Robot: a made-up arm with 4 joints. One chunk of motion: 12 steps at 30 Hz.
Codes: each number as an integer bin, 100 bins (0 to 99) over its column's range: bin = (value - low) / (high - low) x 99, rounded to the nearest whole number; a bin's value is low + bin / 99 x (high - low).
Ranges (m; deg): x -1.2..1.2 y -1.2..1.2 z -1.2..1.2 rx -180..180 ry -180..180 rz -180..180
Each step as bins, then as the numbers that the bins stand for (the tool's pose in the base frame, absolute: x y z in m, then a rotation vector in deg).
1 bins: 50 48 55 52 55 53
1 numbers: 0.0121 -0.0364 0.1333 9.09 20.00 12.73
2 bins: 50 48 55 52 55 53
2 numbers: 0.0121 -0.0364 0.1333 9.09 20.00 12.73
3 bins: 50 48 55 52 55 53
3 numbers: 0.0121 -0.0364 0.1333 9.09 20.00 12.73
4 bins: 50 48 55 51 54 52
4 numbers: 0.0121 -0.0364 0.1333 5.45 16.36 9.09
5 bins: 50 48 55 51 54 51
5 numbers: 0.0121 -0.0364 0.1333 5.45 16.36 5.45
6 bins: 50 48 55 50 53 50
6 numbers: 0.0121 -0.0364 0.1333 1.82 12.73 1.82
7 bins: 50 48 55 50 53 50
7 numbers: 0.0121 -0.0364 0.1333 1.82 12.73 1.82
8 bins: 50 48 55 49 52 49
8 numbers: 0.0121 -0.0364 0.1333 -1.82 9.09 -1.82
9 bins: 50 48 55 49 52 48
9 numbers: 0.0121 -0.0364 0.1333 -1.82 9.09 -5.45
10 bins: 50 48 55 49 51 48
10 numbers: 0.0121 -0.0364 0.1333 -1.82 5.45 -5.45
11 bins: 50 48 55 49 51 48
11 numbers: 0.0121 -0.0364 0.1333 -1.82 5.45 -5.45
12 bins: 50 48 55 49 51 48
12 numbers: 0.0121 -0.0364 0.1333 -1.82 5.45 -5.45
